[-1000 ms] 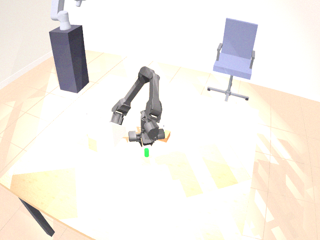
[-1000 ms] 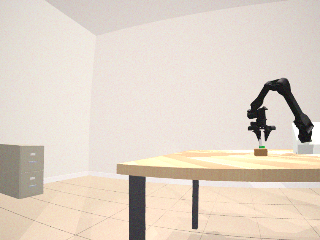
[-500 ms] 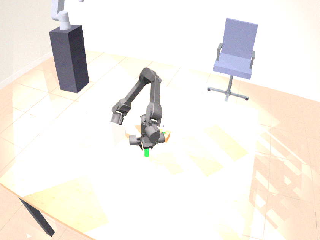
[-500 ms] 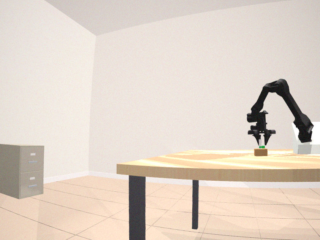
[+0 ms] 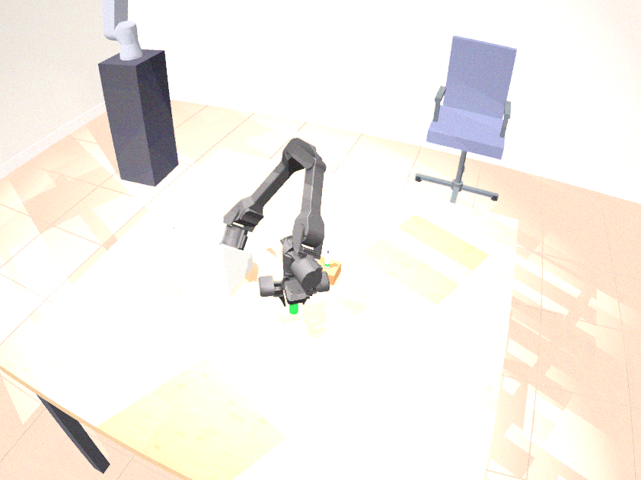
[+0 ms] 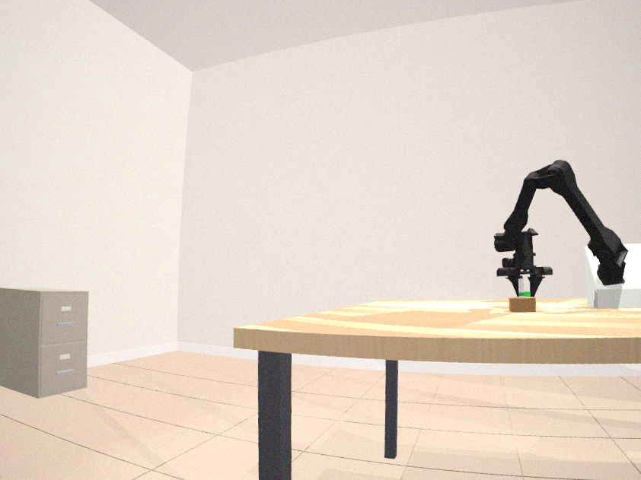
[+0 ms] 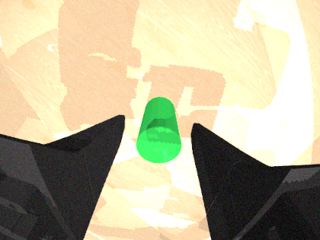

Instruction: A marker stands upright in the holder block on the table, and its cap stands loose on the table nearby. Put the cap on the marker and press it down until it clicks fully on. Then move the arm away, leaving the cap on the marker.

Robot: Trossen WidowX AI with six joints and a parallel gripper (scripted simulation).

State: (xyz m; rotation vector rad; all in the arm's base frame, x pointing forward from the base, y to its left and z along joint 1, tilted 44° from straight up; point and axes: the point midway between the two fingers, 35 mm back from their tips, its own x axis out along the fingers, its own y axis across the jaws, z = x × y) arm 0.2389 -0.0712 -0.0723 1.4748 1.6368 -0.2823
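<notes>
My gripper tip is now right at the green cap. Round my gripper tip: wooden holder block 4 cm ahead, 17 cm to the left, 1 cm below.
</notes>
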